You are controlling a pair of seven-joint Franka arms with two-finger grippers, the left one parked.
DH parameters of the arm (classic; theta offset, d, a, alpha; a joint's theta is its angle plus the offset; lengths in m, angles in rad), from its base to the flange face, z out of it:
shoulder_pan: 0 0.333 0 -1.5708
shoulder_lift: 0 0 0 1.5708
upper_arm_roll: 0 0.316 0.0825 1.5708
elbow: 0 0 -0.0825 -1.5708
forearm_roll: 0 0.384 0 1.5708
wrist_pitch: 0 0 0.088 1.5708
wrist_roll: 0 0.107 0 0
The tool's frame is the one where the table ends.
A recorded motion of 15 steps. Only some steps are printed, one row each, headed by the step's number.
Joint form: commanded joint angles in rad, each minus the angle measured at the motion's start. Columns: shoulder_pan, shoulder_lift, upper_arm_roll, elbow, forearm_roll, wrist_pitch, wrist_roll.
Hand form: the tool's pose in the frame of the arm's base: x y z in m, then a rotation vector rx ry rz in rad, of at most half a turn. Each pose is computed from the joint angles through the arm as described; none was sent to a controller.
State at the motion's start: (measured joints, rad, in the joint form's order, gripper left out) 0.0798 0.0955 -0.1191 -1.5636 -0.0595 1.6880 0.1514
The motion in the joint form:
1: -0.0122 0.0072 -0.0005 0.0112 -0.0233 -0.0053 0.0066
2: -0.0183 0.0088 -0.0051 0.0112 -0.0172 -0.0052 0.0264
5: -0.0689 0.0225 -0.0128 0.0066 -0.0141 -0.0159 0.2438
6: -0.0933 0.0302 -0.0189 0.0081 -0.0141 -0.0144 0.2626
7: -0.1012 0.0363 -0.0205 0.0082 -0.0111 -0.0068 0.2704
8: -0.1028 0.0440 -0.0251 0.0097 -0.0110 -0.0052 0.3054
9: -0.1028 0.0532 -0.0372 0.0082 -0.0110 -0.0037 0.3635
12: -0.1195 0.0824 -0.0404 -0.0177 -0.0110 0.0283 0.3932
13: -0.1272 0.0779 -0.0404 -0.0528 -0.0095 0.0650 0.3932
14: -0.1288 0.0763 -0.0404 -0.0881 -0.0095 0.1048 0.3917
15: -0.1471 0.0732 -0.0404 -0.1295 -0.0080 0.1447 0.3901
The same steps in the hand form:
1: 0.5938 -0.0354 0.5851 3.0328 -0.3060 0.0507
2: 0.5938 -0.0410 0.5841 3.0331 -0.3536 0.0488
5: 0.5924 -0.0750 0.5729 2.9555 -0.7670 0.0156
6: 0.5919 -0.0928 0.5692 2.9337 -0.8383 0.0083
7: 0.5933 -0.0982 0.5663 2.9285 -0.8639 0.0104
8: 0.5948 -0.1018 0.5626 2.9083 -0.9228 0.0059
9: 0.5957 -0.1086 0.5567 2.8703 -1.0220 -0.0034
12: 0.6007 -0.1208 0.5295 2.8379 -1.0848 -0.0355
13: 0.5992 -0.1254 0.5186 2.8383 -1.0942 -0.0278
14: 0.5989 -0.1265 0.5061 2.8414 -1.0915 -0.0191
15: 0.5949 -0.1371 0.4916 2.8361 -1.1132 -0.0190

